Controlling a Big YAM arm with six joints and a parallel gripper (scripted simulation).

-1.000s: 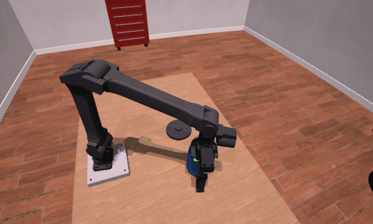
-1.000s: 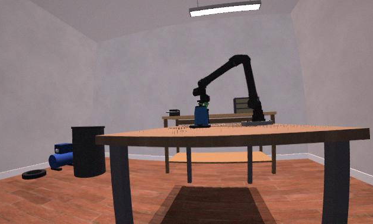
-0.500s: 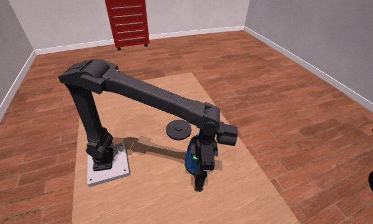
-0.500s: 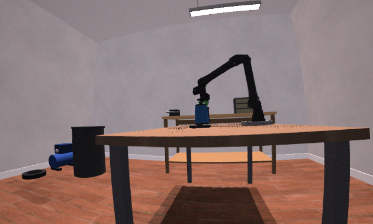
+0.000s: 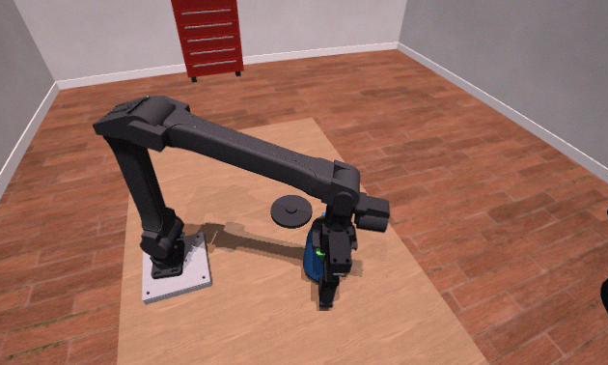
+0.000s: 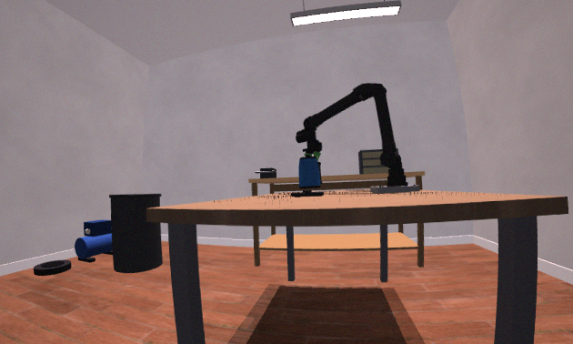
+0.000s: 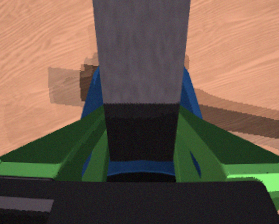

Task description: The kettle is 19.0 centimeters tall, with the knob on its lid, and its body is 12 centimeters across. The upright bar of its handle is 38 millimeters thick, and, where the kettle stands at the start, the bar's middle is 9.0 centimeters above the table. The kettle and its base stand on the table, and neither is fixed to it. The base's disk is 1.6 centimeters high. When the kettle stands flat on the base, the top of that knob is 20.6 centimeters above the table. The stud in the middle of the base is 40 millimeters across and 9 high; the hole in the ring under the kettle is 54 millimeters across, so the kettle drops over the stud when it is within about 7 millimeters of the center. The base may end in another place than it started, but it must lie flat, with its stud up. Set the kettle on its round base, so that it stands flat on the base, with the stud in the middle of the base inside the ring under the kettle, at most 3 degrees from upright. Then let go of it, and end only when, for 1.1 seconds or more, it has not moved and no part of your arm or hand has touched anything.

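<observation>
Right now my hand is 30 mm to the right of the blue kettle and 50 mm above it. From my hand the other things lie so: round dark base (40 mm behind, 320 mm to the left, 170 mm below).
</observation>
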